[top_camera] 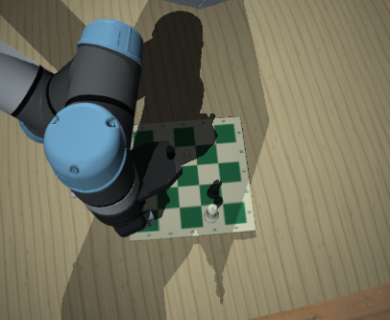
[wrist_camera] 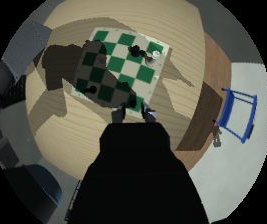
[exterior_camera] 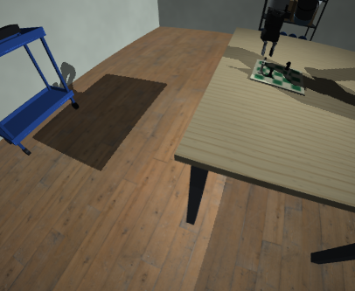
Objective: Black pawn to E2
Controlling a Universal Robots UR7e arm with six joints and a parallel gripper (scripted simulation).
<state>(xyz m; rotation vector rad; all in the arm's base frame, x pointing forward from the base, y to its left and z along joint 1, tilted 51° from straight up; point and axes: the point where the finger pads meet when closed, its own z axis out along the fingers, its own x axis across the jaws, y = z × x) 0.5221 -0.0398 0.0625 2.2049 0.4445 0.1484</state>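
The small black piece is 40 mm below my hand. Round my hand: white chess piece 110 mm to the left, 30 mm below, 10 mm ahead; chessboard 80 mm to the left, 60 mm below, 60 mm behind.
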